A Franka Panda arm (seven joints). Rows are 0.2 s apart.
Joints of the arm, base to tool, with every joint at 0 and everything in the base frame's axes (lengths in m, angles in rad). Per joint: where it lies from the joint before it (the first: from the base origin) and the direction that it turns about. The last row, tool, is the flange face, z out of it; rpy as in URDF.
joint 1: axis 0 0 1 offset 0 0 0.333
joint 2: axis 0 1 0 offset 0 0 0
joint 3: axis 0 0 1 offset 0 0 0.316
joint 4: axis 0 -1 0 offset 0.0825 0 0
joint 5: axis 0 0 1 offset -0.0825 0 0.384
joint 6: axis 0 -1 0 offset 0 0 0
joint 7: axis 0 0 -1 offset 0.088 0 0
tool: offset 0 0 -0.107 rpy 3.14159 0 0
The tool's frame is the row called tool.
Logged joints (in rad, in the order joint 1, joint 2, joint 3, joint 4, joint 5, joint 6, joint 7), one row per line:
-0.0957, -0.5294, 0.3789, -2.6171, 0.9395, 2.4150, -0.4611
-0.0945, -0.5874, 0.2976, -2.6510, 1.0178, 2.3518, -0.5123
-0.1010, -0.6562, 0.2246, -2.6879, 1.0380, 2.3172, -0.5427
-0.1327, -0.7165, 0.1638, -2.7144, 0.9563, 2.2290, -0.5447
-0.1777, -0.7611, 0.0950, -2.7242, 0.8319, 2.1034, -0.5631
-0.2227, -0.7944, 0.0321, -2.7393, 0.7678, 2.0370, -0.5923
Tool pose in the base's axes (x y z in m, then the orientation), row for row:
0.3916, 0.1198, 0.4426, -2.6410, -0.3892, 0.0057
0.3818, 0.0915, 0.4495, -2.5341, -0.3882, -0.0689
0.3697, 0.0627, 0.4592, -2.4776, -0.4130, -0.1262
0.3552, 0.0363, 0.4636, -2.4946, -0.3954, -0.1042
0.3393, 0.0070, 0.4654, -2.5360, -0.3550, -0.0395
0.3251, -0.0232, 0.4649, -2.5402, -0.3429, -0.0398
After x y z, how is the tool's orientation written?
As angles about the fixed x, y, z axes (roll, pitch, yaw), in radians.
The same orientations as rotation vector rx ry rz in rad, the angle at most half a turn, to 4 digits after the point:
-2.5963, -0.1382, -0.5099
-2.5055, -0.0679, -0.5185
-2.4550, -0.0221, -0.5652
-2.4711, -0.0370, -0.5363
-2.5085, -0.0909, -0.4650
-2.5147, -0.0849, -0.4505

